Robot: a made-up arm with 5 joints.
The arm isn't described. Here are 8 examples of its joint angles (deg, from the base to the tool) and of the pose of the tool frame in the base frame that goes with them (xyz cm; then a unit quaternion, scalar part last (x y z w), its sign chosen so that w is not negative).
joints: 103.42 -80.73 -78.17 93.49 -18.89
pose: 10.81 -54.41 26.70 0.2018 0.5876 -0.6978 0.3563
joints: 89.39 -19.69 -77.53 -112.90 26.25
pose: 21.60 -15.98 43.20 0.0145 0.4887 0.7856 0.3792
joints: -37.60 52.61 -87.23 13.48 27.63
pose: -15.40 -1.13 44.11 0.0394 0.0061 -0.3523 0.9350
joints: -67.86 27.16 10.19 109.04 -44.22
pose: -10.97 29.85 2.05 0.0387 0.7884 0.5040 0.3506
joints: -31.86 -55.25 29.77 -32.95 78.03
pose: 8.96 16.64 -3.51 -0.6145 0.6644 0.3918 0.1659
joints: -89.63 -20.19 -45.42 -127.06 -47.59
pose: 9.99 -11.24 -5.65 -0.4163 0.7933 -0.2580 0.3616
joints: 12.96 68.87 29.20 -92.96 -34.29
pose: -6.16 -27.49 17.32 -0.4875 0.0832 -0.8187 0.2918
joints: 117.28 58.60 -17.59 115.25 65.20
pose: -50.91 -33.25 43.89 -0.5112 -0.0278 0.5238 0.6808
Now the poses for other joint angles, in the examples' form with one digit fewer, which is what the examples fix.
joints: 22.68 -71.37 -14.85 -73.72 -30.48
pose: 3.2 -16.1 23.5 -0.134 0.319 0.831 0.436
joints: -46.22 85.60 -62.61 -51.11 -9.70
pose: -5.0 5.3 33.3 -0.355 -0.010 -0.322 0.877
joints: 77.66 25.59 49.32 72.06 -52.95
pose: 3.4 -57.9 -13.2 -0.416 0.729 -0.255 0.480
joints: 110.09 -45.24 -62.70 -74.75 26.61
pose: 17.4 1.4 15.1 -0.142 0.863 0.467 0.132
